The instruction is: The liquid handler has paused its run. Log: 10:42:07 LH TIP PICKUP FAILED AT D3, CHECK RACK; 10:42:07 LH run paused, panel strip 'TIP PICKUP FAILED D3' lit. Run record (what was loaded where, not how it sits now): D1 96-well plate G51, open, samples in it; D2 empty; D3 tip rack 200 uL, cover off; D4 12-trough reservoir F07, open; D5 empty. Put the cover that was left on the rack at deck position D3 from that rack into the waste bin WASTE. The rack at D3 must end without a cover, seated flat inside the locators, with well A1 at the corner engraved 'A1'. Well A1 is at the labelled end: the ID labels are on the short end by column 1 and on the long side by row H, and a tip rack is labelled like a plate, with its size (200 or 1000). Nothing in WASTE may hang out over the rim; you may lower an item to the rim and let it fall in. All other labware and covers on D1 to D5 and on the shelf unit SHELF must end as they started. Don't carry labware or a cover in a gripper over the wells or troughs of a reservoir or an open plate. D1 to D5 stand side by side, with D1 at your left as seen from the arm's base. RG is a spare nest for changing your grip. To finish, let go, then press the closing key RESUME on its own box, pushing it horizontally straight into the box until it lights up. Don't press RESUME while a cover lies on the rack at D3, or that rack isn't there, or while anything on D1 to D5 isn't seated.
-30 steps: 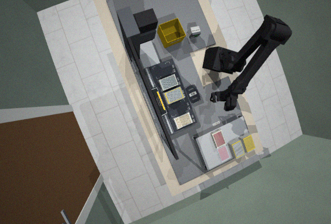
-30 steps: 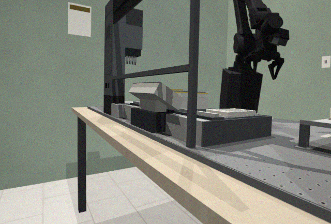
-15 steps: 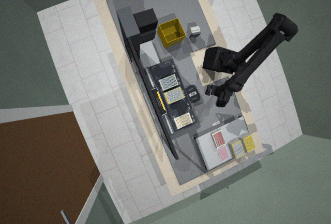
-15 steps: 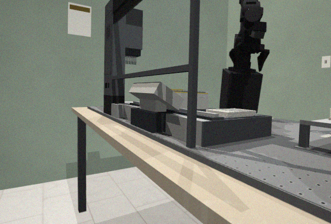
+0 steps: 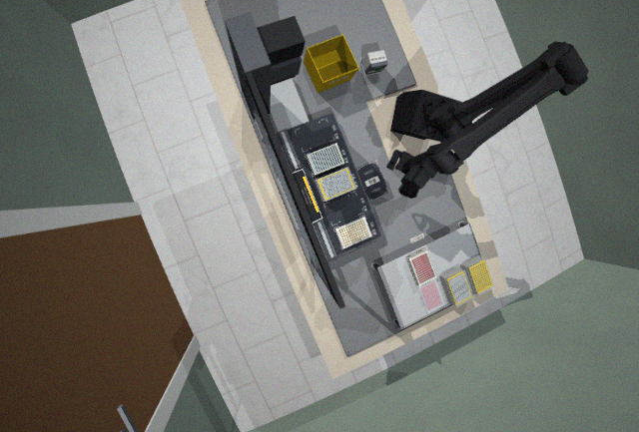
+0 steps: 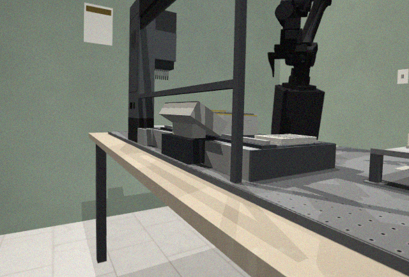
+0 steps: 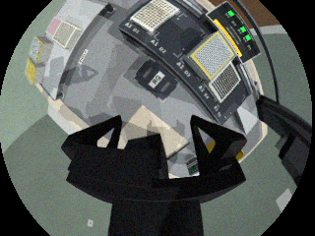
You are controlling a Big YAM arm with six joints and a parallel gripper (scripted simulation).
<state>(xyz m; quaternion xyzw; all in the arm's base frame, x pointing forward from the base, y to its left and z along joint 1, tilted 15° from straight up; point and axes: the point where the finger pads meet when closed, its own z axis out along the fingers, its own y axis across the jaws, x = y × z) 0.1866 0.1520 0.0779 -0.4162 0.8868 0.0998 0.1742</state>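
The clear cover is 200 mm ahead of my hand and 130 mm below it. Round my hand: gantry post 340 mm ahead, 280 mm to the left, 20 mm below; cream plate 160 mm ahead, 200 mm to the left, 190 mm below; yellow-framed tip rack 190 mm ahead, 10 mm to the right, 150 mm below.
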